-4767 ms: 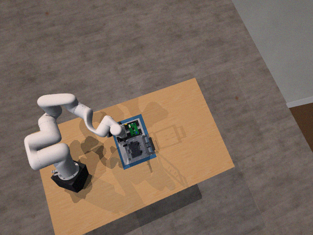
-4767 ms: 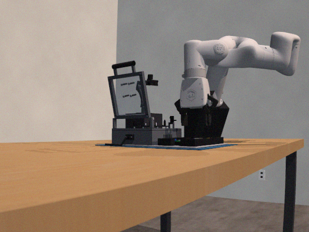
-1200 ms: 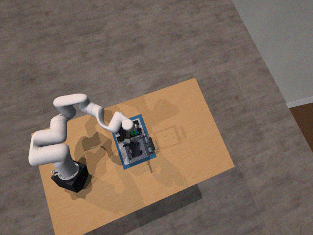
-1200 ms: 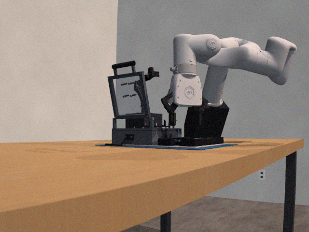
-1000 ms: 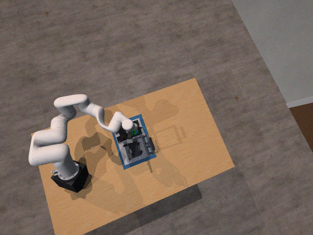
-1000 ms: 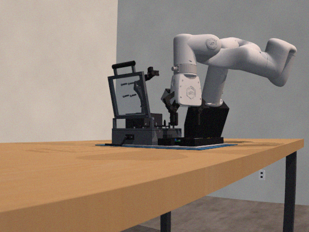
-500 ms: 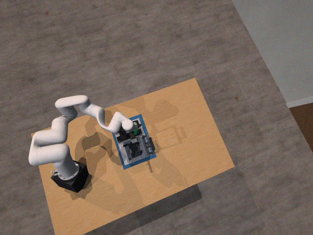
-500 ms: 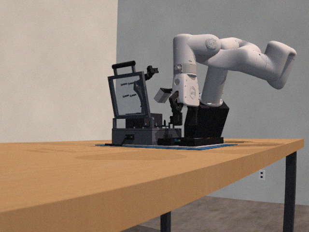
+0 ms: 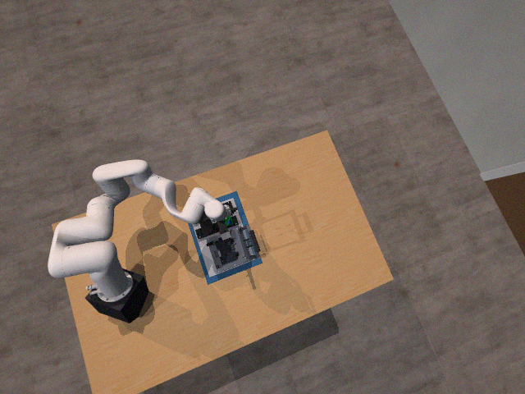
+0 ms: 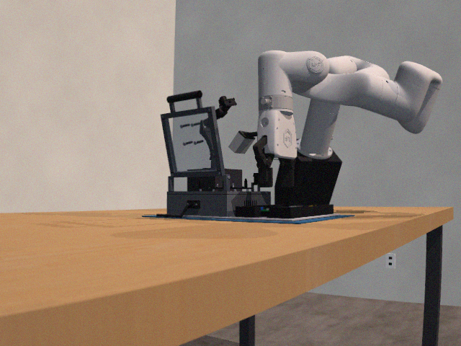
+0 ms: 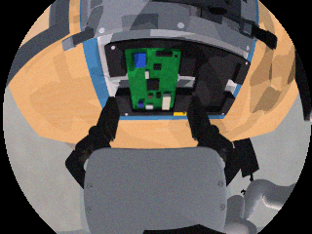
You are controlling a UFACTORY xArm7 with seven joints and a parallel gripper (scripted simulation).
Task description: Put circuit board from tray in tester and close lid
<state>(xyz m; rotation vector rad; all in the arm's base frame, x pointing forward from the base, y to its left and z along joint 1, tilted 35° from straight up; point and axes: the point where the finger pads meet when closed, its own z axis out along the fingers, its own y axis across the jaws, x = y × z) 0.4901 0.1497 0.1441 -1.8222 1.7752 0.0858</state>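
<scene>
The green circuit board lies 6 cm below my hand. From my hand the other things lie so: tester plate 17 cm to the right, 1 cm below, 1 cm behind; latch hook 12 cm to the right, 9 cm behind, 1 cm above; tester 13 cm to the right, 4 cm above, 1 cm ahead.
</scene>
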